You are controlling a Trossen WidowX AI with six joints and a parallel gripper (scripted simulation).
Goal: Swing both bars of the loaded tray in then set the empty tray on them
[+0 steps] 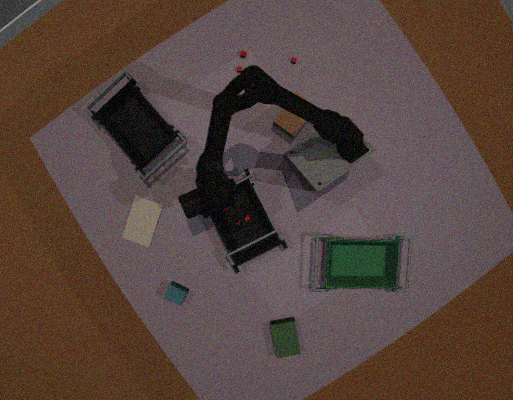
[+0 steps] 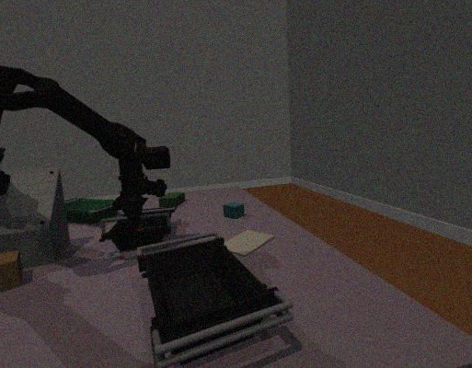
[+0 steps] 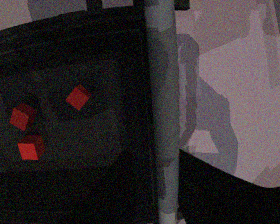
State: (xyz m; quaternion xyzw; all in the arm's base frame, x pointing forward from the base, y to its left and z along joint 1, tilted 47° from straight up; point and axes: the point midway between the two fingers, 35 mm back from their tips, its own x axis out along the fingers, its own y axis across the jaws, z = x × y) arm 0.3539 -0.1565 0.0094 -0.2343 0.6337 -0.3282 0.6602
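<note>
Now: the green tray 440 mm to the left of my gripper tip, 220 mm behind it and 20 mm below it. The rest, counted from my gripper tip: cream card: 290 mm ahead, 80 mm to the right, 70 mm below; teal cube: 330 mm ahead, 180 mm to the left, 50 mm below; tan box: 310 mm behind, 70 mm to the right, 40 mm below.
</note>
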